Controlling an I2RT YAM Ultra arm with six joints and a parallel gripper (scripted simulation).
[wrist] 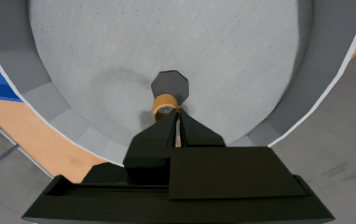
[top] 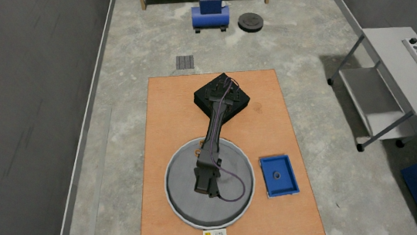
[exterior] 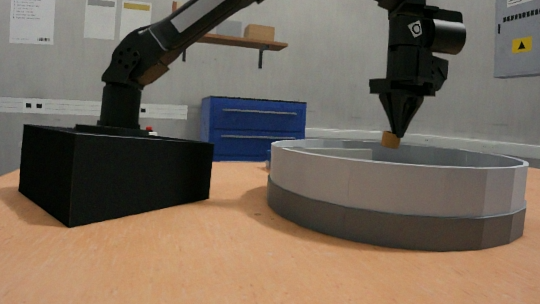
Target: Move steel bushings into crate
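Right now the grey turntable is 1 cm behind my hand, 1 cm to the left of it and 8 cm below it. Also, from my hand: blue crate (5 cm behind, 35 cm to the left, 10 cm below).
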